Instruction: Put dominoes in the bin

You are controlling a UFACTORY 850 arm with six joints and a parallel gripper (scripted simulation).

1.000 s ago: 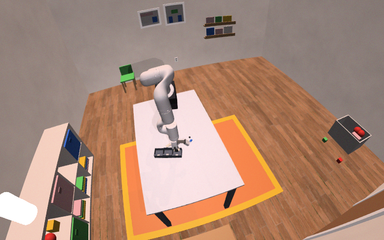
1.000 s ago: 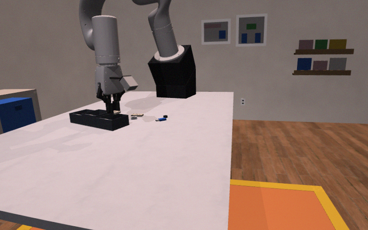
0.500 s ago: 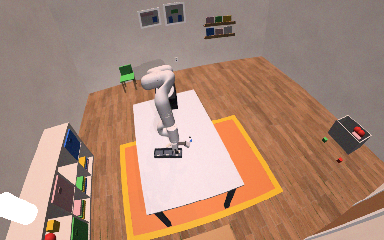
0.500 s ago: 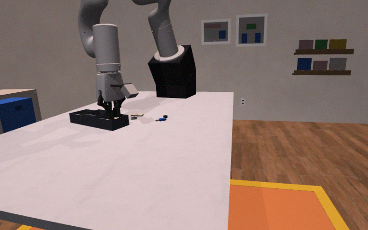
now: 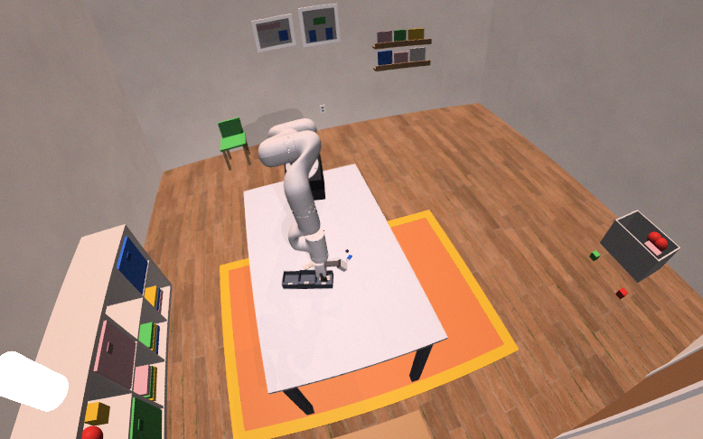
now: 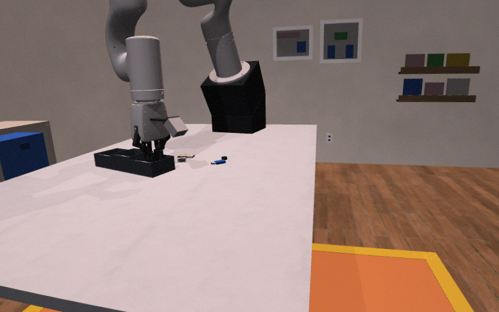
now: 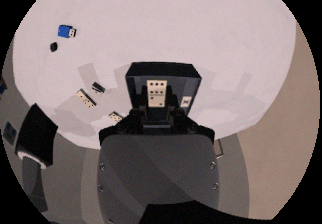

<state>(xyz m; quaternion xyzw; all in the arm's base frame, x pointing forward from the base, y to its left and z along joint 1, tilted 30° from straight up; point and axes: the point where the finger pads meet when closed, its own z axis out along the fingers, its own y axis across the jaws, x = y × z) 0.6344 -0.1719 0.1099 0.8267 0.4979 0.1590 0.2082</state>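
The small grey piece is 9 cm behind my hand, 6 cm to the left of it and 3 cm below it. From my hand the other things lie so: black bin tray: 4 cm behind, 8 cm to the right, 1 cm below; blue USB stick: 6 cm behind, 17 cm to the left, 3 cm below; small black piece: 10 cm behind, 19 cm to the left, 3 cm below.
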